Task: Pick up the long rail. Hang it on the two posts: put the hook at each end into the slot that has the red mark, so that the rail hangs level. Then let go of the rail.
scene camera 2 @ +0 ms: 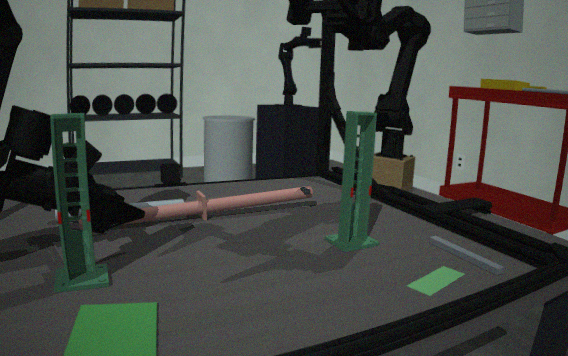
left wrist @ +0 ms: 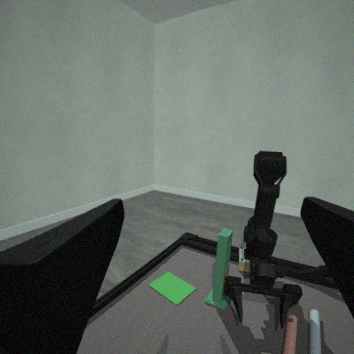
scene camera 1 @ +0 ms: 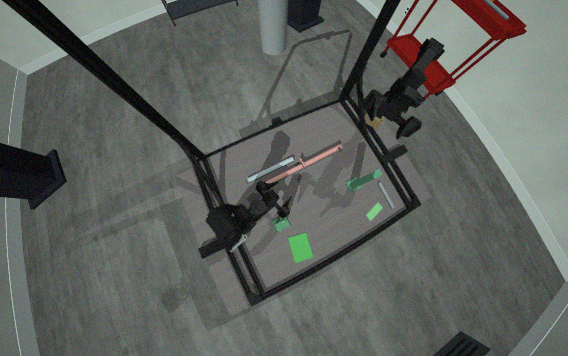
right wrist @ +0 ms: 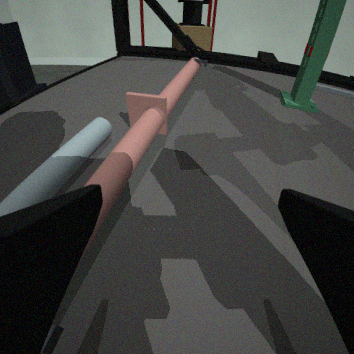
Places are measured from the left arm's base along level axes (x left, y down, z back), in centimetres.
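Pixels of known places: left gripper, between the fingertips: (left wrist: 213,206) (scene camera 1: 385,129); right gripper, between the fingertips: (scene camera 2: 133,207) (left wrist: 261,324) (scene camera 1: 285,188) (right wrist: 192,195); left arm's base, origin of its link: (scene camera 2: 391,156) (scene camera 1: 377,112) (right wrist: 191,24); right arm's base, origin of its link: (left wrist: 252,254).
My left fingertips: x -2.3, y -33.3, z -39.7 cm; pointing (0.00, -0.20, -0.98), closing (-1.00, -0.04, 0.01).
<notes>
For each thing: its top centre in the pictures, then the offset to it from my left fingertips. "spot": a spot on its surface instead.
- long pink rail, centre of its top: (right wrist: 151,94) (scene camera 2: 202,194) (scene camera 1: 303,163) dx -16.5, dy +37.4, dz -8.5 cm
- green slotted post, centre of its top: (scene camera 2: 67,114) (left wrist: 225,231) (scene camera 1: 281,225) dx -9.5, dy +20.4, dz -38.2 cm
- pale grey pipe, centre of its top: (right wrist: 11,196) (scene camera 2: 120,204) (left wrist: 316,347) (scene camera 1: 270,168) dx -28.4, dy +39.5, dz -19.2 cm
- large green square, a spot on its surface: (scene camera 2: 120,327) (scene camera 1: 301,245) spot: dx +4.2, dy +41.7, dz -41.3 cm
- thin grey bar, centre of its top: (scene camera 2: 464,251) (right wrist: 340,89) (scene camera 1: 386,195) dx +29.3, dy +41.0, dz +3.6 cm
The long pink rail (scene camera 1: 320,157) (scene camera 2: 245,200) (left wrist: 290,336) (right wrist: 145,131) lies on the table, with a flat tab near its middle and a dark hook at its far end. One green slotted post (scene camera 1: 281,224) (scene camera 2: 87,245) (left wrist: 221,272) stands at the left in scene camera 2, the other post (scene camera 1: 367,180) (scene camera 2: 346,215) (right wrist: 312,67) at the right; both bear red marks. My right gripper (scene camera 1: 281,194) (left wrist: 261,324) (right wrist: 192,195) is open, low beside the rail's near part; one finger hides some of it. My left gripper (scene camera 1: 387,121) (left wrist: 213,206) is open and empty, high near the right frame side, away from the rail.
A pale grey pipe (scene camera 1: 270,170) (left wrist: 314,332) (right wrist: 65,157) lies alongside the rail. A large green square (scene camera 1: 300,247) (scene camera 2: 120,327), a smaller one (scene camera 1: 374,211) (scene camera 2: 436,281) and a thin grey bar (scene camera 1: 385,195) (scene camera 2: 467,255) lie near the posts. Black beams edge the table.
</notes>
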